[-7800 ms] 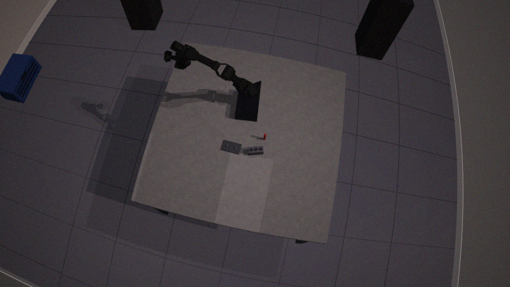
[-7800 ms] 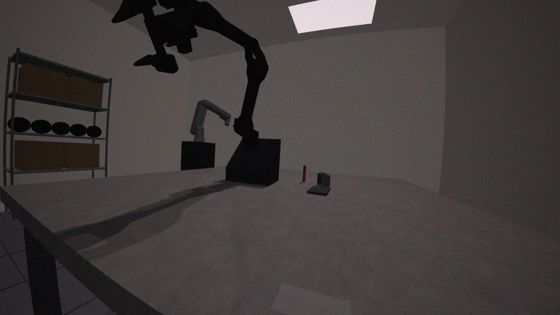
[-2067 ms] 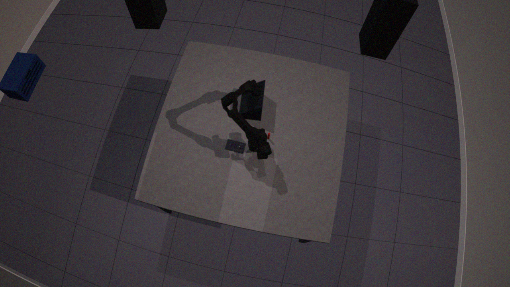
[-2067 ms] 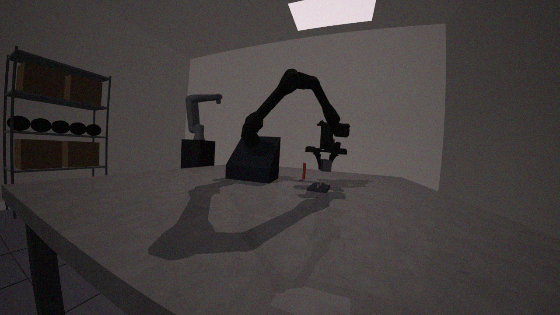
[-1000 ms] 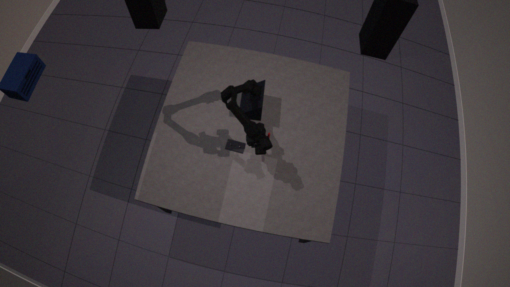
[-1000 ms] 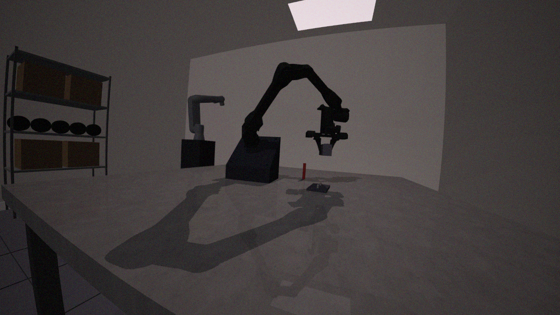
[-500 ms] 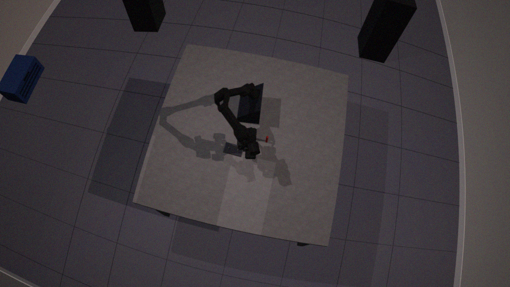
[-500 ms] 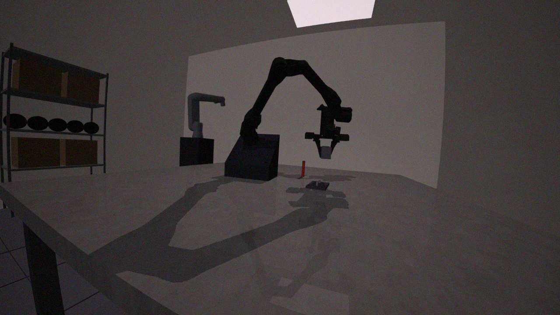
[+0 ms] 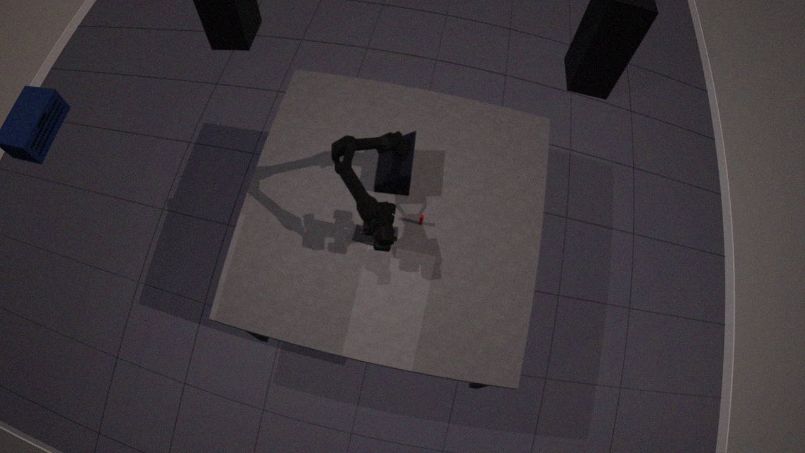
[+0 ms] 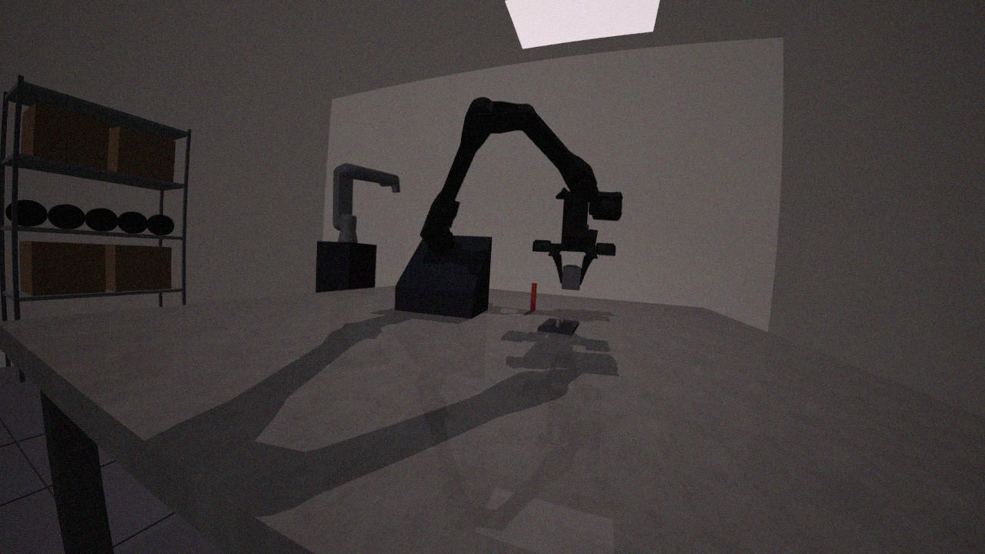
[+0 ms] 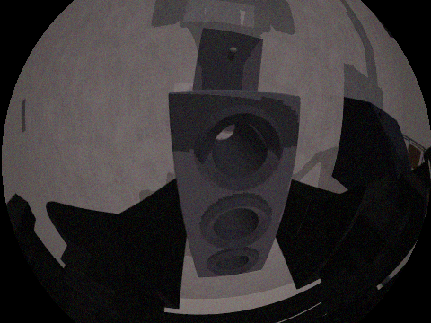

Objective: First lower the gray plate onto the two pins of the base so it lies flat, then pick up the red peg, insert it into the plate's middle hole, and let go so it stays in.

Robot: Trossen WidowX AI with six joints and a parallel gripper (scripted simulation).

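Right now my gripper tip is 2 cm past the dark base, 7 cm to the left of it and 8 cm above it. Round my gripper tip: gray plate (3 cm above); then red peg (10 cm behind, 13 cm to the left, 5 cm below).
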